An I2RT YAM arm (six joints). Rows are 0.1 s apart.
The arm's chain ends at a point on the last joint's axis. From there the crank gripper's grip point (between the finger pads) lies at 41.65 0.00 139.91 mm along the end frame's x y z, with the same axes.
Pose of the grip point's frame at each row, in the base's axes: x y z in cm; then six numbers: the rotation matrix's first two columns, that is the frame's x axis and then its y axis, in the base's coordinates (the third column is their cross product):
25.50, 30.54, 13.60, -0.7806, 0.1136, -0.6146, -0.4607, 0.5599, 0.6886
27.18, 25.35, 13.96, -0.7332, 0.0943, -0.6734, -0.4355, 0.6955, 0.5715
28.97, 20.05, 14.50, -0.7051, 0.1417, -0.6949, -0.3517, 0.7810, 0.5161
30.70, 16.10, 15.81, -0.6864, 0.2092, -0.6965, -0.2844, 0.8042, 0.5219
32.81, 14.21, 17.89, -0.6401, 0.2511, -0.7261, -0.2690, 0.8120, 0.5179
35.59, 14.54, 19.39, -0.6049, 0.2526, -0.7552, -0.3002, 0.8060, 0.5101
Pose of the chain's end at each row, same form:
22.84, 18.58, 21.54, -0.7806, 0.1136, -0.6146, -0.4607, 0.5599, 0.6886
22.93, 14.99, 23.32, -0.7332, 0.0943, -0.6734, -0.4355, 0.6955, 0.5715
23.29, 10.95, 24.40, -0.7051, 0.1417, -0.6949, -0.3517, 0.7810, 0.5161
24.19, 7.45, 25.60, -0.6864, 0.2092, -0.6965, -0.2844, 0.8042, 0.5219
25.41, 5.79, 27.24, -0.6401, 0.2511, -0.7261, -0.2690, 0.8120, 0.5179
27.79, 6.00, 28.30, -0.6049, 0.2526, -0.7552, -0.3002, 0.8060, 0.5101

